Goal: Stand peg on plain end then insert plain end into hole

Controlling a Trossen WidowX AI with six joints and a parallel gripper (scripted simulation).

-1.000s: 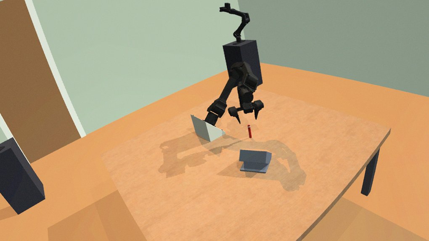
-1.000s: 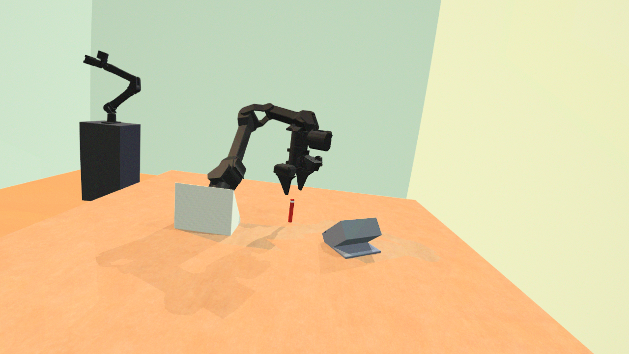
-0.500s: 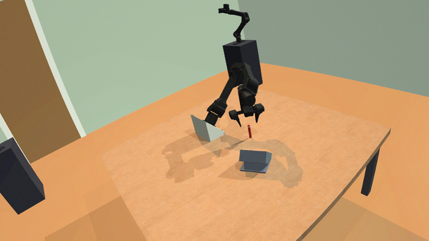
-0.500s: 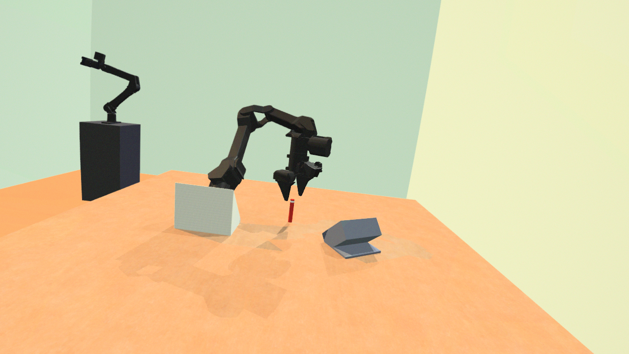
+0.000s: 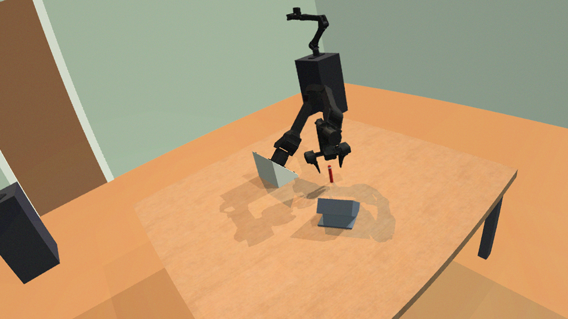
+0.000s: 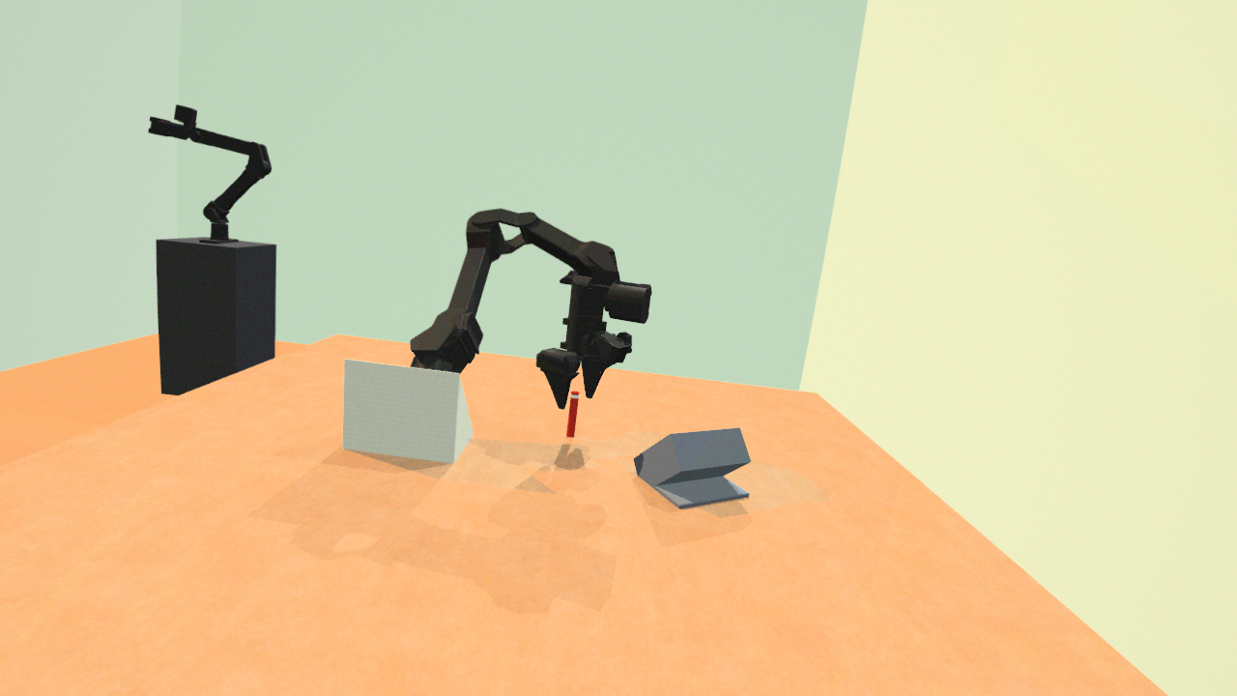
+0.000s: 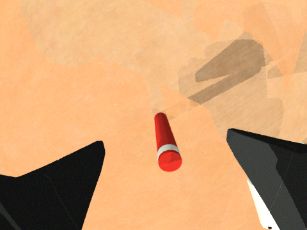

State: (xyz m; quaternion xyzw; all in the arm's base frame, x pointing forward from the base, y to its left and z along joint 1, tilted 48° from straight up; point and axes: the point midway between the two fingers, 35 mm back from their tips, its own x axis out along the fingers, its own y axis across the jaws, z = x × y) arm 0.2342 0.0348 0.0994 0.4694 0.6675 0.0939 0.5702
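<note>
The red peg lies right at my gripper tip. The rest, counted from my gripper tip: grey-blue panel block (18 cm ahead, 15 cm to the right, 2 cm below).
</note>
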